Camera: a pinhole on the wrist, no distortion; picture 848 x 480 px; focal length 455.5 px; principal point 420.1 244.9 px. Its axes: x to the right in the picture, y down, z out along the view. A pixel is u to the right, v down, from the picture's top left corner.
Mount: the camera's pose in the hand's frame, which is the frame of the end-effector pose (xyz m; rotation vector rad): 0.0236 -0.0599 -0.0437 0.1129 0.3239 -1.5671
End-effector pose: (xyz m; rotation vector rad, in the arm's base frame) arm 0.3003 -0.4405 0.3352 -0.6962 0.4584 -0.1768
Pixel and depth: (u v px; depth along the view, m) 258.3 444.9 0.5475
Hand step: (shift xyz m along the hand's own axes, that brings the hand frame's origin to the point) 0.3389 -0.0209 0.4989
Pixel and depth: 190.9 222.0 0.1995
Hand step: 0.0426 -0.0181 0.1751
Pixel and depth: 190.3 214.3 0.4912
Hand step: 0.0621 0.0434 0.4963
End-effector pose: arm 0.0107 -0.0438 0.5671 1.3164 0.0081 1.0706
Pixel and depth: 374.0 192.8 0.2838
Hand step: 0.0293 -0.1104 0.2389
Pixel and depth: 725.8 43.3 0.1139
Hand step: -0.0136 -0.1651 0.0507
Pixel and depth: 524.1 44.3 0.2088
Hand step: -0.0416 -0.1638 0.1545
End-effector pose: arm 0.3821 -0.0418 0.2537 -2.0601 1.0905 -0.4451
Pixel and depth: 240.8 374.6 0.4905
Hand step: 0.2316 -0.0075 0.4577
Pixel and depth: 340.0 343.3 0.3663
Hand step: 0.1517 -0.0977 0.3123
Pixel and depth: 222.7 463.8 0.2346
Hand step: 0.1689 -0.0255 0.1925
